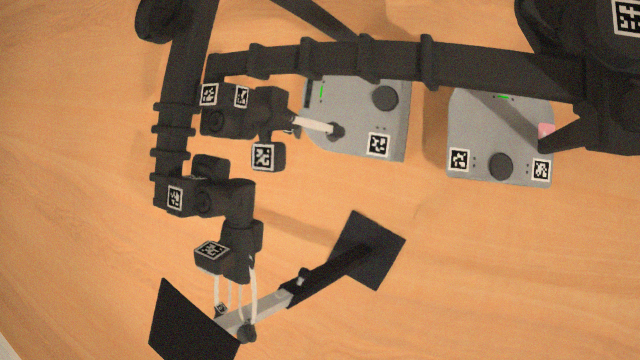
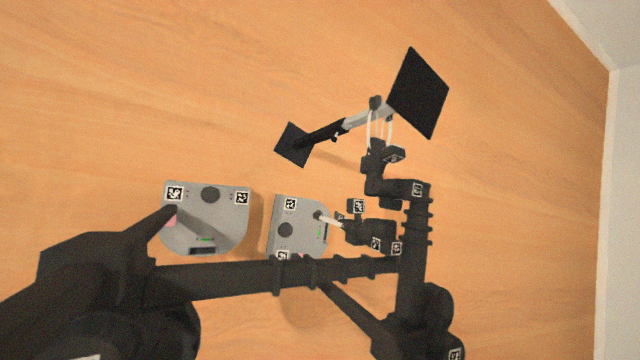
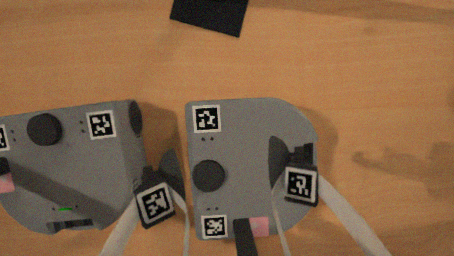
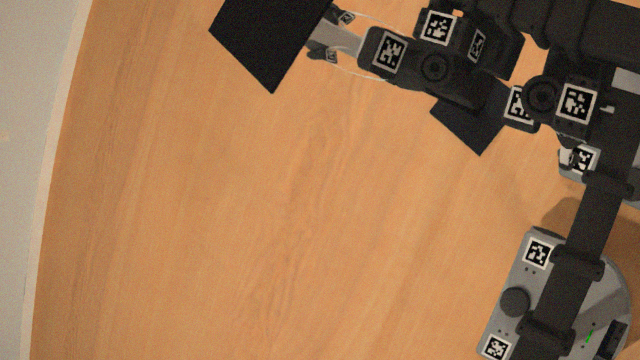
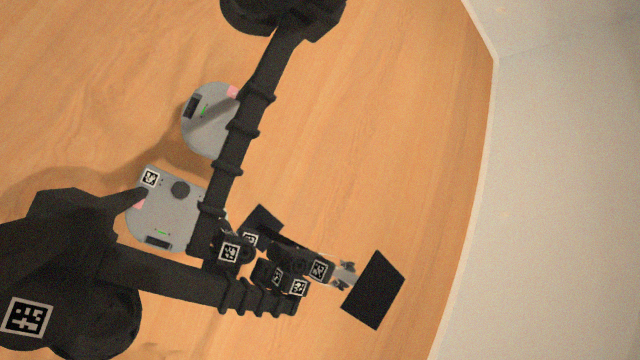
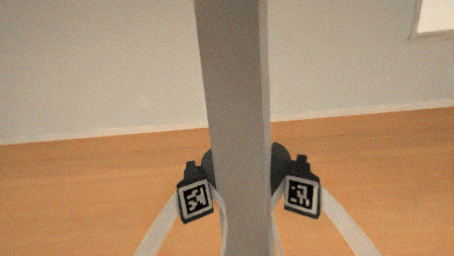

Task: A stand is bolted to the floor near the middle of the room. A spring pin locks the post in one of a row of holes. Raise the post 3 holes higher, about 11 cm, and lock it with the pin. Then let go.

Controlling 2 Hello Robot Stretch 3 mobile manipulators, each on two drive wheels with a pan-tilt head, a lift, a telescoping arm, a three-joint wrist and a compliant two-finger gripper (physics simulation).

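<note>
The stand has a black sleeve (image 1: 325,272) (image 2: 325,134) on a square base plate (image 1: 385,250) (image 2: 290,142) (image 3: 212,17) (image 4: 467,130). A small pin (image 1: 302,276) (image 2: 335,136) sticks out near the sleeve's top; its seating cannot be told. The grey post (image 1: 270,303) (image 2: 357,120) (image 6: 235,75) rises from the sleeve to a black top plate (image 1: 185,320) (image 2: 420,92) (image 4: 265,45) (image 5: 375,290). r2's gripper (image 1: 233,321) (image 2: 382,110) (image 4: 327,34) (image 5: 344,275) (image 6: 243,172) is shut on the post just below the top plate. r1's gripper (image 1: 336,131) (image 3: 225,162) is open, away from the stand, pointing down over a robot base.
Two grey robot bases (image 1: 355,117) (image 1: 480,130) (image 2: 300,225) (image 2: 220,215) stand close together beside the stand. r1's telescoping arm (image 1: 395,60) (image 2: 235,277) crosses above them. r2's arm (image 1: 175,100) (image 2: 415,260) runs close past r1's wrist. A pale wall (image 2: 620,175) (image 5: 560,150) borders the floor.
</note>
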